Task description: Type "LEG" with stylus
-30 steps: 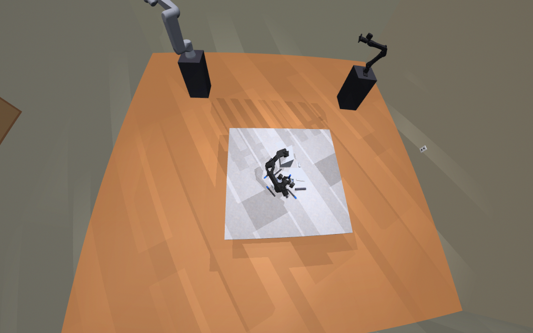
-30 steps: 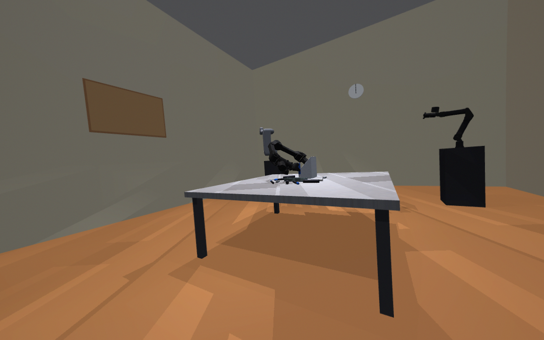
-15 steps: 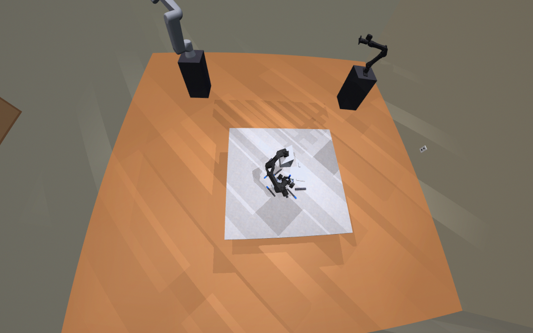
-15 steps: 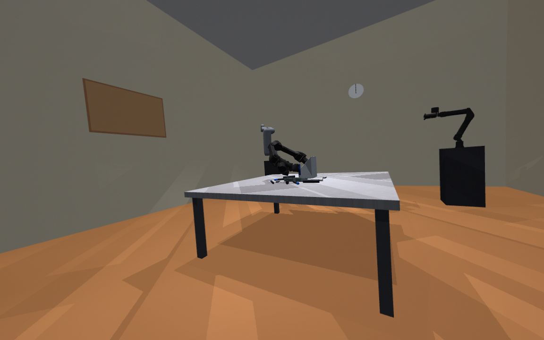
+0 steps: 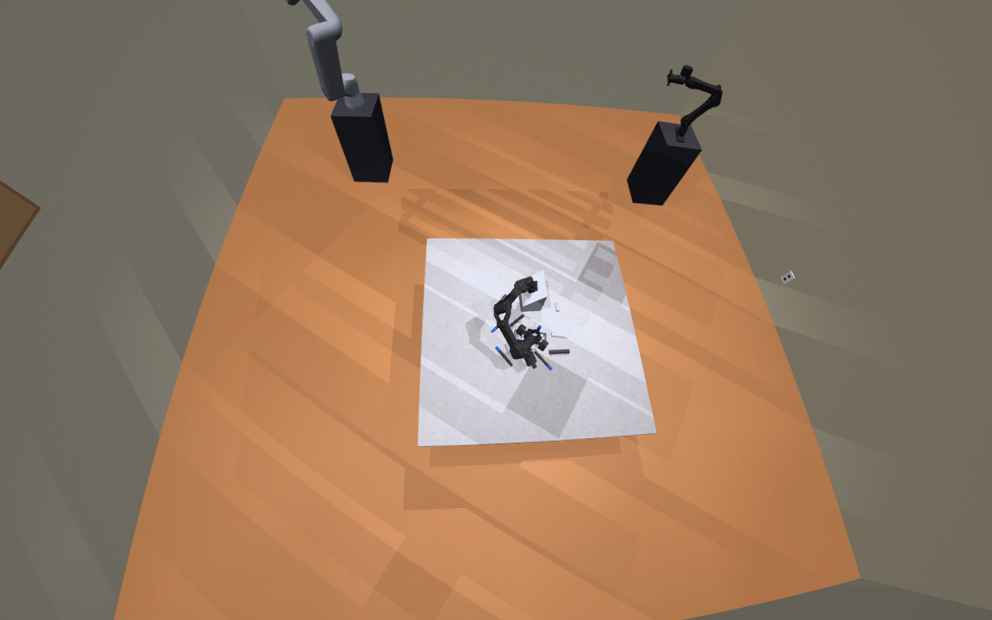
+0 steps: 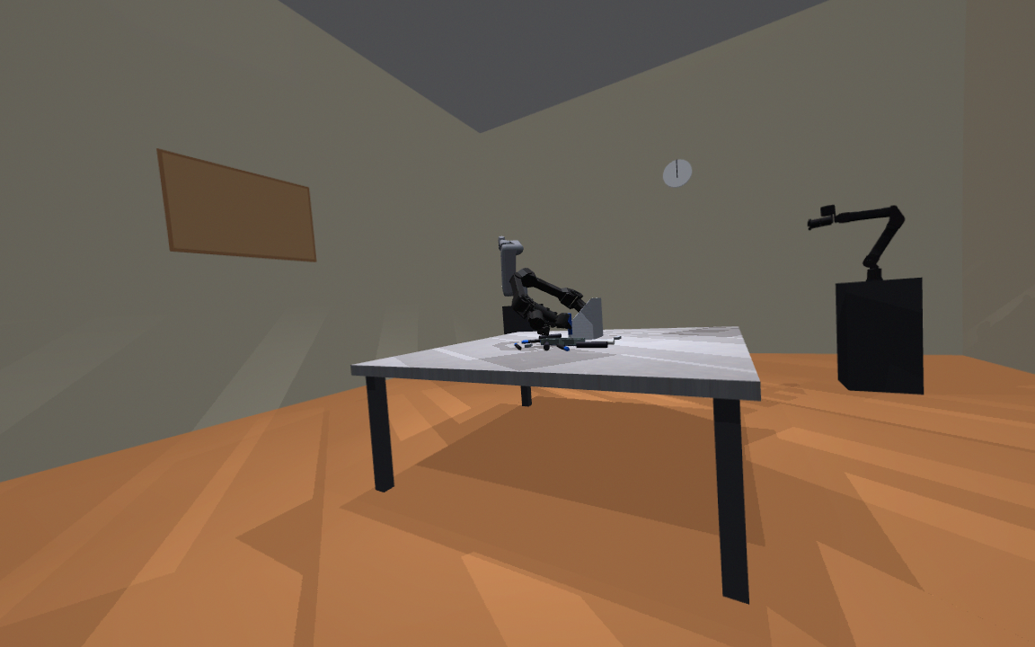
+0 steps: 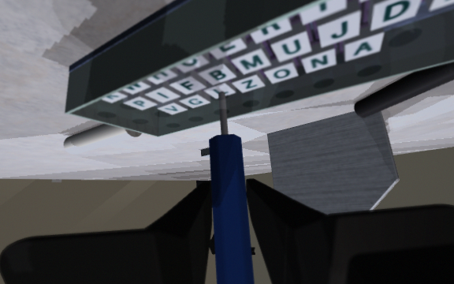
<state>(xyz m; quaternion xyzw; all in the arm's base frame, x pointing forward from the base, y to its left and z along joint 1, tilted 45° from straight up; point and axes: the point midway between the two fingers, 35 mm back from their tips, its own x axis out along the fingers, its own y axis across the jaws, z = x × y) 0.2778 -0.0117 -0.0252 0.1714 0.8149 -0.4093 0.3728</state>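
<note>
Right now my gripper tip is 140 mm to the right of the white cylinder and 60 mm above it. From my gripper tip the other things lie so: stylus: 10 mm below; stylus tip: 50 mm below.
</note>
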